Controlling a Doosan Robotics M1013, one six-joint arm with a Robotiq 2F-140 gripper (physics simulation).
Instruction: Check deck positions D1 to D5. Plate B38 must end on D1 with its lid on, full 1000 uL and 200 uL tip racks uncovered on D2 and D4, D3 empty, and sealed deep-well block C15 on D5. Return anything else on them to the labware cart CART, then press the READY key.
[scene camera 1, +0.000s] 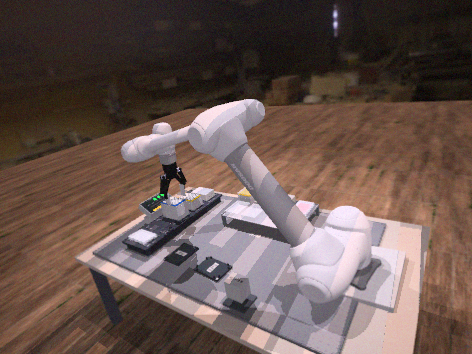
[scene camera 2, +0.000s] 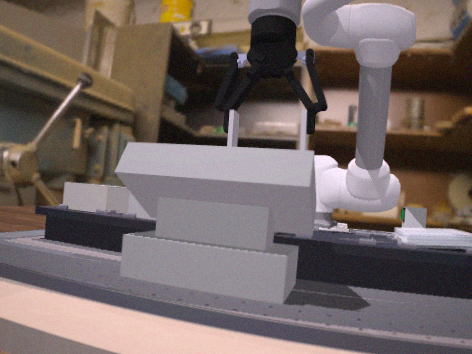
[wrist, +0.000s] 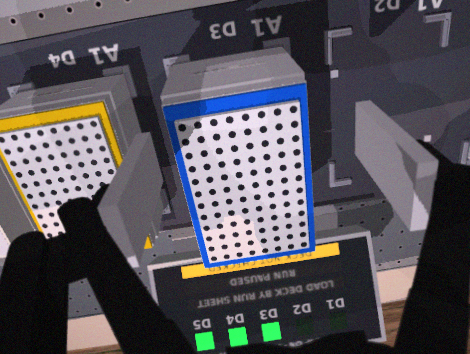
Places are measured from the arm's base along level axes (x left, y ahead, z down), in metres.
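Where they show: gripper, fingertip midpoint: (scene camera 1: 176, 199) (wrist: 255, 143).
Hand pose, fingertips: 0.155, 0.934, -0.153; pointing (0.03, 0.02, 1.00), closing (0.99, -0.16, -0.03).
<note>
After its pixels a point has its place, as x, y, z.
My gripper (scene camera 1: 174, 192) @[0.155, 0.934, -0.153] (scene camera 2: 268, 135) (wrist: 255, 143) @[0.155, 0.934, -0.153] is open and empty, pointing down above D3. Its fingers stand apart on either side of a blue-rimmed rack (scene camera 1: 174, 209) @[0.189, 0.921, -0.112] (wrist: 240, 185) @[0.149, 0.969, -0.139] with rows of dark dots, seated at D3. A yellow-rimmed rack (scene camera 1: 192, 201) @[0.056, 0.929, -0.098] (wrist: 55, 160) @[0.025, 0.967, -0.106] sits at D4, beside the left finger. D2 is bare in the wrist view. A flat white lidded plate (scene camera 1: 143, 236) @[0.405, 0.913, -0.061] (scene camera 2: 435, 236) @[0.402, 0.996, -0.058] lies at the D1 end. A white block (scene camera 1: 204, 192) @[-0.081, 0.983, -0.084] (scene camera 2: 85, 196) @[-0.078, 1.077, -0.064] sits at the D5 end. The display (scene camera 1: 152, 204) @[0.219, 1.105, -0.110] (wrist: 265, 295) @[0.176, 1.104, -0.105] reads "DECK NOT CHECKED"; D3, D4, D5 are green. I cannot make out the READY key.
The labware cart (scene camera 1: 252, 227) stands between deck and arm base, bearing a yellow-edged item (scene camera 1: 245, 193) @[-0.150, 0.690, -0.113] and white labware. Two black labelled pads (scene camera 1: 181, 253) @[0.337, 0.694, -0.002] (scene camera 1: 214, 268) @[0.319, 0.473, -0.002] and a grey block (scene camera 1: 237, 290) @[0.410, 0.231, -0.080] are nearer the table's front. The display's grey housing (scene camera 2: 215, 165) @[0.195, 1.164, -0.113] rises behind the deck.
</note>
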